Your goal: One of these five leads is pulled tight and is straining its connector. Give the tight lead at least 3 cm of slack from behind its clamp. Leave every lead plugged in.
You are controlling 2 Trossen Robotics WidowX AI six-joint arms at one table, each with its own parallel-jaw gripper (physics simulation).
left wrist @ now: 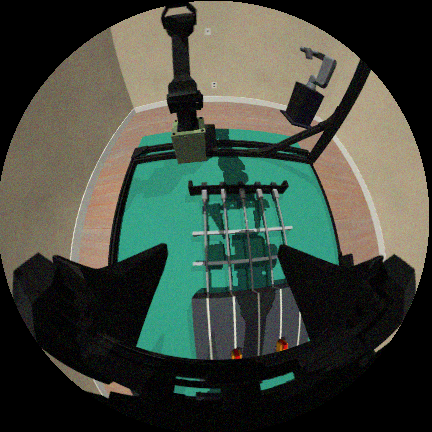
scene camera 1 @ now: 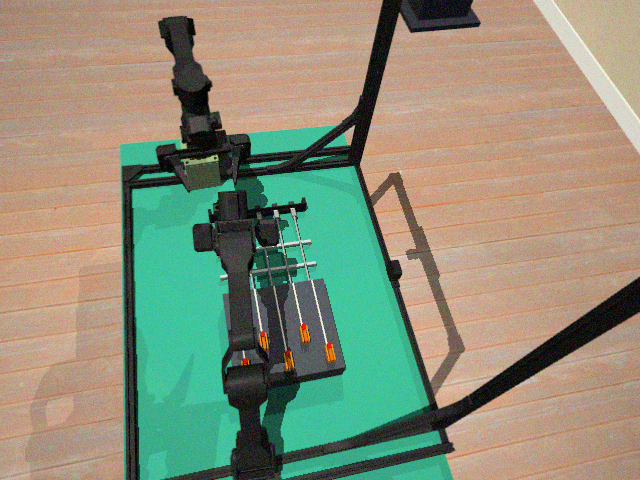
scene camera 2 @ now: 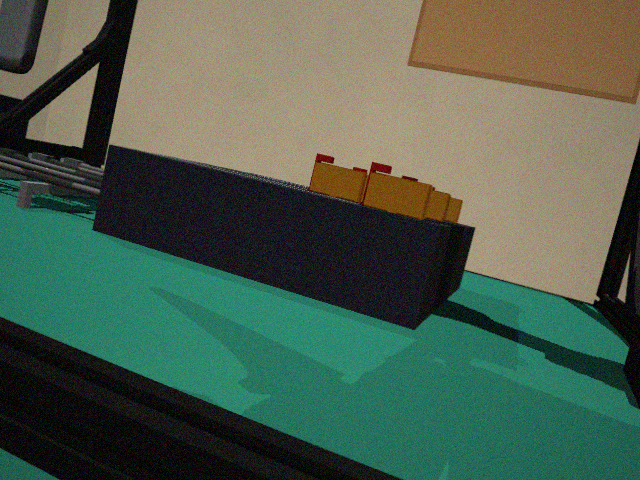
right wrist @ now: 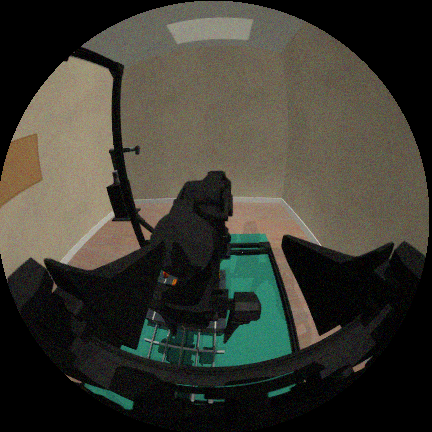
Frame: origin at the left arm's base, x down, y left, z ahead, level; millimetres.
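Seen in the pictures: left gripper, fingertip midpoint: (left wrist: pixel 224 250) (right wrist: pixel 198 339); right gripper, fingertip midpoint: (scene camera 1: pixel 212 188) (right wrist: pixel 224 244); left arm's base at its link origin: (scene camera 1: pixel 254 470) (right wrist: pixel 220 248); right arm's base at its link origin: (left wrist: pixel 187 124).
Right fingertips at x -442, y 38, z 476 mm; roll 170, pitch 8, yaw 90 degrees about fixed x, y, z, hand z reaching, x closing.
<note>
Pixels of each thing's top centre, then the offset from my right fingertips to it. "*": a spot on its surface instead. Level surfaces: height alone.
- rightmost lead at a spot on its surface: (scene camera 1: pixel 320 312) * dx +398, dy -240, dz -128 mm
- leftmost lead at a spot on its surface: (left wrist: pixel 209 320) * dx +398, dy -26, dz -96 mm
- green mat at its surface level: dx +464 mm
Five leads run from a black connector rack (scene camera 1: pixel 303 203) (left wrist: pixel 285 186) over two pale rails to a dark block (scene camera 1: pixel 308 304) (scene camera 2: pixel 248 232) (left wrist: pixel 220 320). The rightmost lead (scene camera 1: pixel 320 312) in scene camera 1 and the leftmost lead (left wrist: pixel 209 320) in the left wrist view look straight. Which lead is tight I cannot tell. Orange clamps with red tops, such as one clamp (scene camera 1: pixel 330 353) (scene camera 2: pixel 397 196), sit on the block. My left gripper (scene camera 1: pixel 235 229) (left wrist: pixel 224 250) is open above the leads, near the rack; its arm hides part of them. My right gripper (scene camera 1: pixel 212 186) is open, behind the rack.
The pale rails (scene camera 1: pixel 310 242) (scene camera 1: pixel 313 264) cross below the leads between rack and block. A black frame (scene camera 1: pixel 129 310) borders the green mat (scene camera 1: pixel 170 310). An olive box-shaped part (scene camera 1: pixel 203 174) (left wrist: pixel 190 146) shows at the right arm's end.
</note>
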